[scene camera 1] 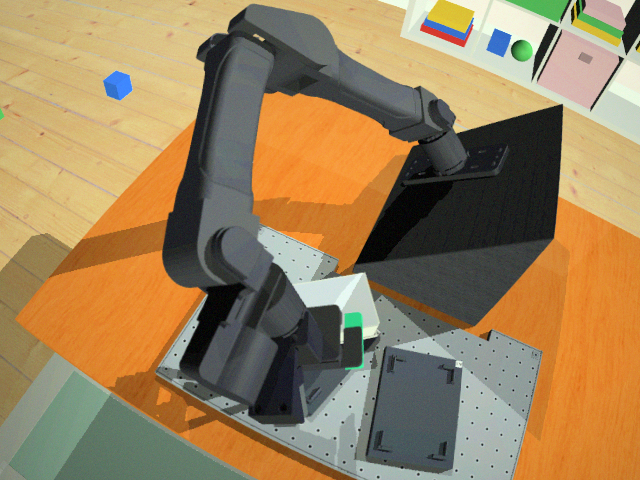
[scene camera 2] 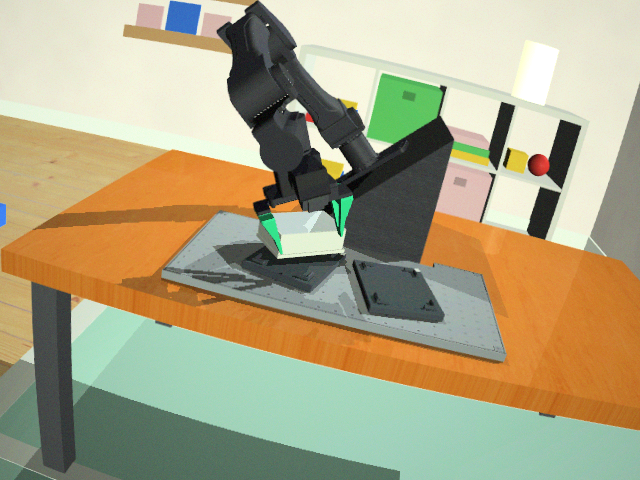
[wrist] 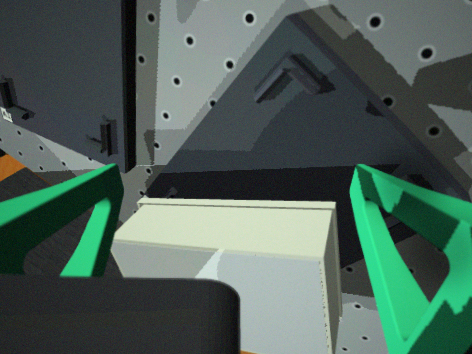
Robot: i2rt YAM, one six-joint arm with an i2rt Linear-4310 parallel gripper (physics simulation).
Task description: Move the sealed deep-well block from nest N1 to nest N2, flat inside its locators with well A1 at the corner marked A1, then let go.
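Places are measured from the arm's base along level axes (x right, y ahead, z up), in millimetres.
Where they show: gripper, between the fingertips: (scene camera 1: 318,366) (scene camera 2: 310,244) (wrist: 236,177); arm's base, origin of its link: (scene camera 1: 454,167) (scene camera 2: 369,168).
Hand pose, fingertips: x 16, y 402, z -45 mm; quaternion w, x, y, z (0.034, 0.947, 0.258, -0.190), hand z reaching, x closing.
Note:
Each offset is from my fingertips to the top centre of the thing. Level surfaces: height alone.
The cream sealed block {dx +34, dy -82, dz +7 mm} (scene camera 1: 323,294) (scene camera 2: 310,243) (wrist: 240,230) sits skewed over the rear part of a dark nest {dx +25, dy -38, dz -38 mm} (scene camera 1: 330,390) (scene camera 2: 310,280) (wrist: 310,120), turned about 45 degrees to it. Whether its underside rests on the locators is hidden. The other dark nest {dx -145, dy -39, dz -38 mm} (scene camera 1: 418,408) (scene camera 2: 398,289) (wrist: 60,60), with a small white corner tag too small to read, holds nothing; its corner locators show. My gripper (scene camera 2: 311,243) (wrist: 236,177) is open, its green fingers on either side of the block. A gap shows beside the right finger in the wrist view. In scene camera 1 the arm hides one finger.
Both nests stand on a grey perforated plate (scene camera 1: 485,382) (scene camera 2: 475,330) on the orange table {dz -69 mm} (scene camera 1: 320,155) (scene camera 2: 129,186). A tall black wedge mount (scene camera 1: 465,222) (scene camera 2: 403,206) carries the arm's base behind the nests. The perforated plate ends near the table's front edge.

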